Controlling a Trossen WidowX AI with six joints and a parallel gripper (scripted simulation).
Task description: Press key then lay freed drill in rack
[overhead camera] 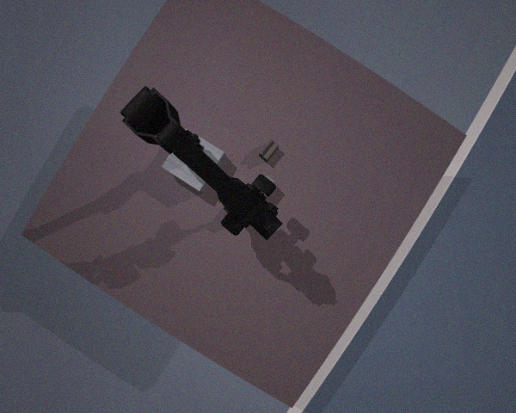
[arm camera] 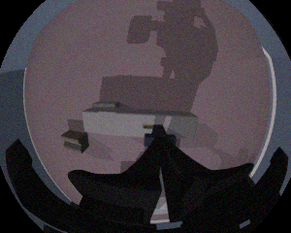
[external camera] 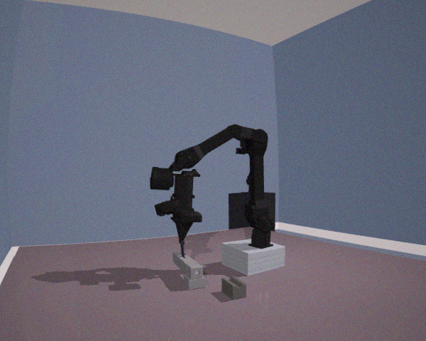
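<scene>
Now: gripper tip 30 mm above the dark key. From my gripper tip the other things lie so: slotted rack (20 mm behind, 210 mm to the left, 100 mm below).
</scene>
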